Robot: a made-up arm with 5 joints.
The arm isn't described. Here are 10 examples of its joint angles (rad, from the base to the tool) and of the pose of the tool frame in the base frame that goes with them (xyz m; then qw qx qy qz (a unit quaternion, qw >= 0)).
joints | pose
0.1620 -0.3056 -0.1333 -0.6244 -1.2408 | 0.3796 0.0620 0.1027 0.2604 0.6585 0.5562 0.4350
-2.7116 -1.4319 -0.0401 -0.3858 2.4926 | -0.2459 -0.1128 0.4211 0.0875 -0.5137 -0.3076 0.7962
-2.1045 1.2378 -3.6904 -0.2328 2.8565 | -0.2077 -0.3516 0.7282 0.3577 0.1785 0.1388 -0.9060
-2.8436 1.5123 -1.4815 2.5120 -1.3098 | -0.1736 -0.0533 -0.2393 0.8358 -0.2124 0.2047 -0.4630
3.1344 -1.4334 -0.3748 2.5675 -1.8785 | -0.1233 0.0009 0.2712 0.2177 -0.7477 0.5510 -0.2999
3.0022 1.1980 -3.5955 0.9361 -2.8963 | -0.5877 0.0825 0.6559 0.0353 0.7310 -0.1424 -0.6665
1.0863 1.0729 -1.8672 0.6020 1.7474 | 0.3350 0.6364 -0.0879 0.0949 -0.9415 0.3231 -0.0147
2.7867 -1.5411 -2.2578 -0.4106 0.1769 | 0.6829 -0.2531 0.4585 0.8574 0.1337 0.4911 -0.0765
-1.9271 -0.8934 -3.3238 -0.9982 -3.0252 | 0.2209 0.5934 0.3219 0.3142 -0.7343 -0.4492 -0.4003
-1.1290 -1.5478 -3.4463 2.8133 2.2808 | -0.2444 0.5168 0.1594 0.4829 0.0618 0.4580 -0.7438
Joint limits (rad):
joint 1: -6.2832..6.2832
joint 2: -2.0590..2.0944
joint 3: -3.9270..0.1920
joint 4: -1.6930..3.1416
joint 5: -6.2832..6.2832
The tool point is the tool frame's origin. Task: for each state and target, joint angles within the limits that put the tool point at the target. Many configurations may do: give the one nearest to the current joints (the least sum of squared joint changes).
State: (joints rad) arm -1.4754 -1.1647 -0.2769 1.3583 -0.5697
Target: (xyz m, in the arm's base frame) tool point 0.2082 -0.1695 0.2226
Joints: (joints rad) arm -0.6833 -1.3312 -0.2310 1.6449 -0.5697
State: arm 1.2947 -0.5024 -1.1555 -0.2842 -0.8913
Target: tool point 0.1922 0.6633 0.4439
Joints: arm 1.2888 0.3387 -1.6757 -0.0283 -0.8913
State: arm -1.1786 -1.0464 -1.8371 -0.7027 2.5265
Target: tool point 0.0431 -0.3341 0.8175
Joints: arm -1.4425 -0.2768 -1.7018 -0.3821 2.5265
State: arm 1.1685 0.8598 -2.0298 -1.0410 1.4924
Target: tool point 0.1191 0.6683 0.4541
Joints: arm 1.3944 0.7975 -2.1535 -0.8287 1.4924
